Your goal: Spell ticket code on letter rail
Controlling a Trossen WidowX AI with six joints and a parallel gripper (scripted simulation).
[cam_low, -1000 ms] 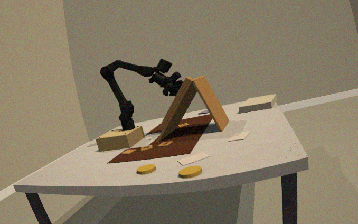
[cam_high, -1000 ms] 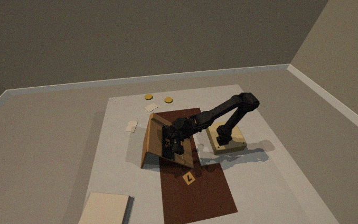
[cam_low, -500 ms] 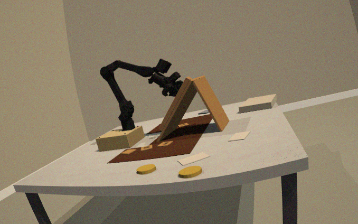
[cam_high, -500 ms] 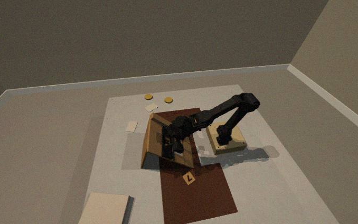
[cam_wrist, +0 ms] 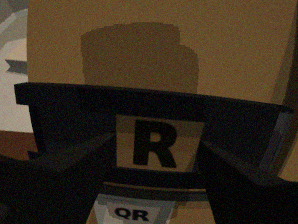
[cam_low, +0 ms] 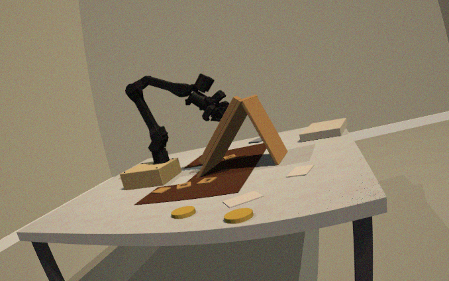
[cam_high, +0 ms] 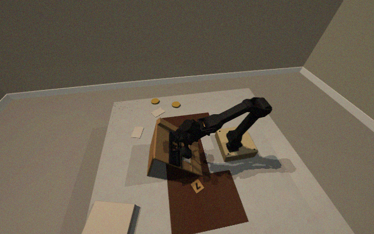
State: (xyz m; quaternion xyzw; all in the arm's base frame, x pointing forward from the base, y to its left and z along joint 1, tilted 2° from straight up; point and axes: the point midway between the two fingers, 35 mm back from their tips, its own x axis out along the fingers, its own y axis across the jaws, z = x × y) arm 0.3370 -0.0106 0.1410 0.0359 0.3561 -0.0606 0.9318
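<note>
My gripper tip is 70 mm above the white ticket, 60 mm past it and 20 mm to the right of it. Round my gripper tip: flat beige box (380 mm ahead, 310 mm to the left, 160 mm below); brown mat (180 mm below, 160 mm behind, 10 mm to the right).
</note>
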